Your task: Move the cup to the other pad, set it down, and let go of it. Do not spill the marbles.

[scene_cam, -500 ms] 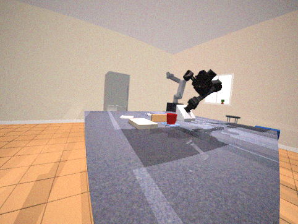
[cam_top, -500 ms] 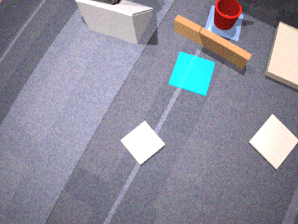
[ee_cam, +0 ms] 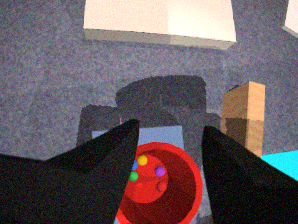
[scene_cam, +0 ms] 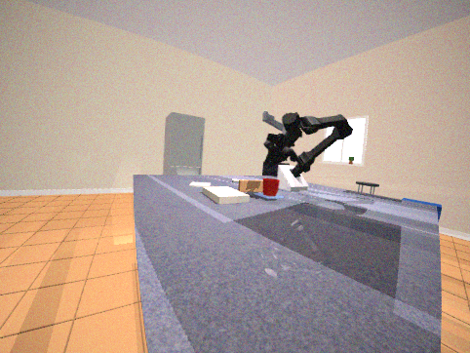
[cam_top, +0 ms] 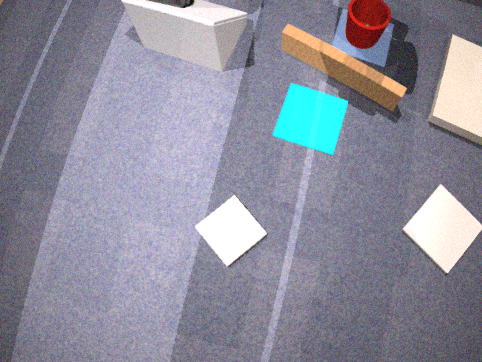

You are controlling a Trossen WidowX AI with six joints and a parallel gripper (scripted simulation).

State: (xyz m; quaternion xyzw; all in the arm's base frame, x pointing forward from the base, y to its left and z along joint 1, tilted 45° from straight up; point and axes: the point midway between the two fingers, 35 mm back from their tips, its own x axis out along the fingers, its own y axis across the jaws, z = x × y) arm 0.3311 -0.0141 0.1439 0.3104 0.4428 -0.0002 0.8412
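Now: the cup 4 cm behind my gripper tip and 10 cm below it. From my gripper tip the other things lie so: cyan pad: 10 cm behind, 19 cm to the right, 15 cm below; then orange wooden bar: 7 cm behind, 9 cm to the right, 12 cm below.
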